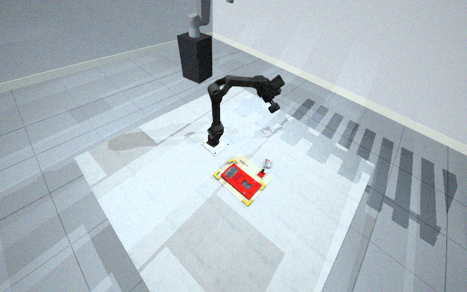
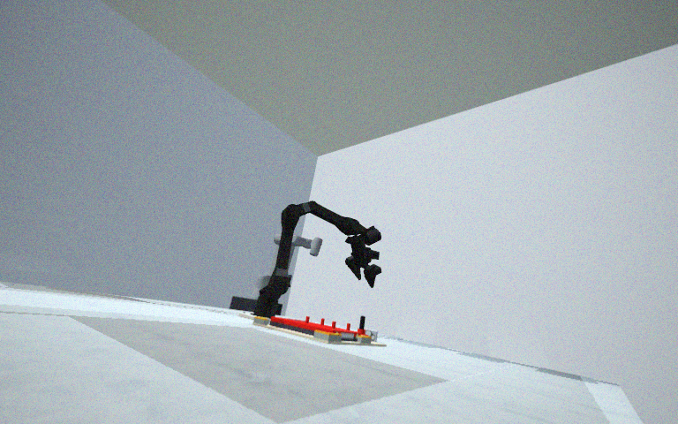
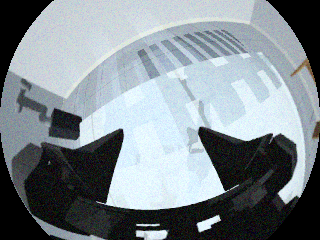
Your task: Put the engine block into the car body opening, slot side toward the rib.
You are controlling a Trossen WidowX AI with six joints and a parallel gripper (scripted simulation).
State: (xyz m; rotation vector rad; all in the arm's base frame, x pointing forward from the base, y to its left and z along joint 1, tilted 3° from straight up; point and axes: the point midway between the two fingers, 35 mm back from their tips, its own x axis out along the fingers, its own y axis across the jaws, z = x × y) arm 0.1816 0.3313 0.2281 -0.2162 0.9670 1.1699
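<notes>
Now: the grey engine block 320 mm to the right of my gripper tip, 180 mm below it and 170 mm ahead of it.
</notes>
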